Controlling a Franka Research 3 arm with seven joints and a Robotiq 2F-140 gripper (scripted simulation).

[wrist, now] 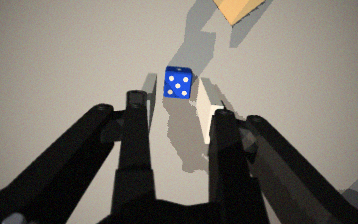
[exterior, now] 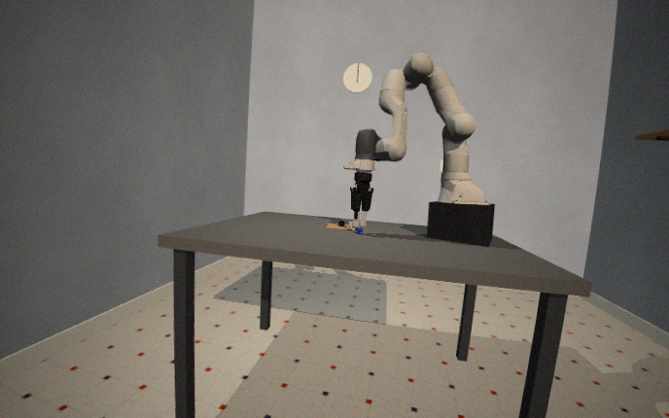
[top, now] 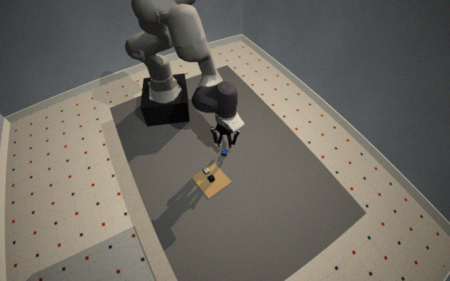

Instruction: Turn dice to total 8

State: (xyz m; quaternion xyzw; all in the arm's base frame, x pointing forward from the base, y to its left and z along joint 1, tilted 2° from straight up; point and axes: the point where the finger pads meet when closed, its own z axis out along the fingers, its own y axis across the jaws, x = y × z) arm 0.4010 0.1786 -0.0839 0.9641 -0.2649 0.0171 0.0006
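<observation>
The blue die lies 50 mm below my hand. Round my hand: black die 110 mm ahead, 120 mm to the right, 50 mm below; white die 60 mm ahead, 130 mm to the right, 50 mm below; tan mat 110 mm ahead, 120 mm to the right, 60 mm below.
</observation>
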